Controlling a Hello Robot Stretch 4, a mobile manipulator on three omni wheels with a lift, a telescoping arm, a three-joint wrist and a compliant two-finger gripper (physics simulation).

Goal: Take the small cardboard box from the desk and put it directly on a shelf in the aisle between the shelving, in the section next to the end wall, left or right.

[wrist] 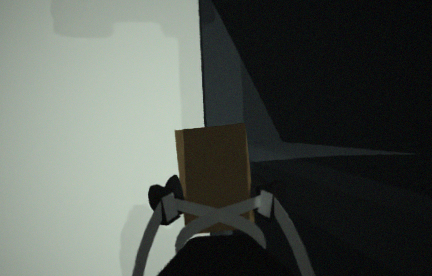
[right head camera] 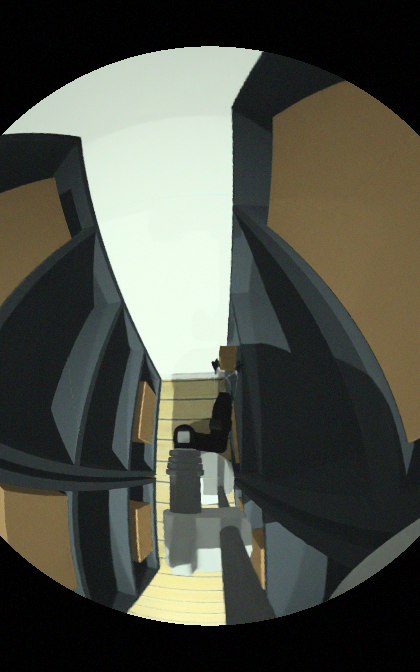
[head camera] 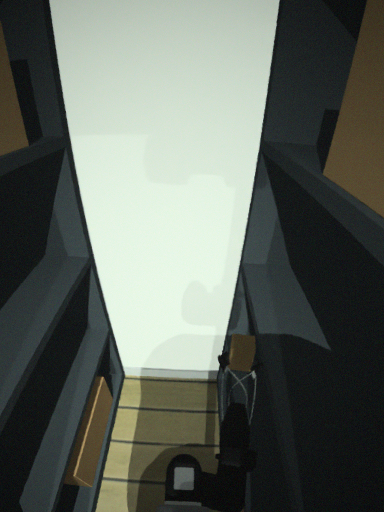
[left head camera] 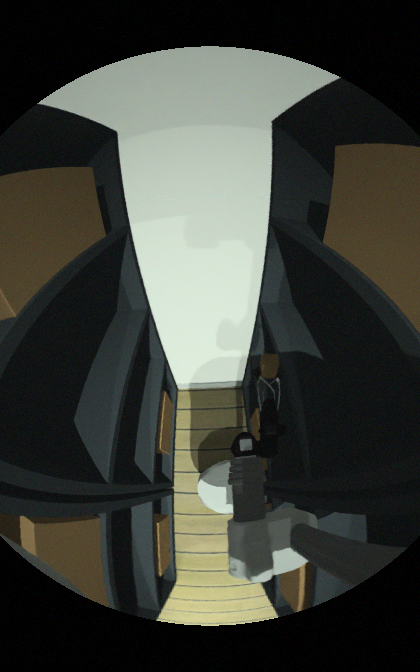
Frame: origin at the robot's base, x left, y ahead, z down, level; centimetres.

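Seen in the pictures: gripper, fingertip midpoint: [wrist: 216,189] [head camera: 240,355].
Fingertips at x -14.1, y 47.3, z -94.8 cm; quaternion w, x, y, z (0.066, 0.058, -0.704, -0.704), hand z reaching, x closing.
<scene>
A point is followed by its place in that frame.
The small cardboard box [head camera: 242,352] @(z -100.0, x -13.3, y 44.7 cm) [left head camera: 269,365] [right head camera: 228,357] [wrist: 216,170] @(z -97.1, x -13.7, y 44.6 cm) is held upright between the two fingertips of my gripper [head camera: 240,369] [left head camera: 269,380] [wrist: 216,189] @(z -94.8, x -14.1, y 47.3 cm). The gripper is shut on it, one fingertip on each side. The box is at the aisle-side edge of the right shelving [head camera: 295,320] @(z -96.3, x -32.4, y 58.6 cm) [left head camera: 295,335] [right head camera: 260,320], near the end wall [head camera: 160,240] @(z -102.1, x 13.0, y 92.3 cm) [left head camera: 200,280] [right head camera: 170,280] [wrist: 90,125] @(z -102.9, x 9.0, y 92.3 cm). In the wrist view, a shelf surface [wrist: 310,151] @(z -96.3, x -31.5, y 60.0 cm) shows to the right of the box. I cannot tell whether the box touches a shelf.
The left shelving [head camera: 37,295] @(z -96.3, x 51.4, y 63.6 cm) [left head camera: 110,340] lines the other side of the aisle, with a cardboard box [head camera: 92,432] @(z -25.6, x 43.0, y 45.1 cm) [left head camera: 165,424] [right head camera: 145,412] on a low shelf. Large boxes [head camera: 362,120] @(z -151.8, x -22.0, y 44.9 cm) [left head camera: 375,210] [right head camera: 340,200] stand on upper shelves. The plank floor [head camera: 130,425] @(z 2.7, x 31.5, y 58.9 cm) runs between them.
</scene>
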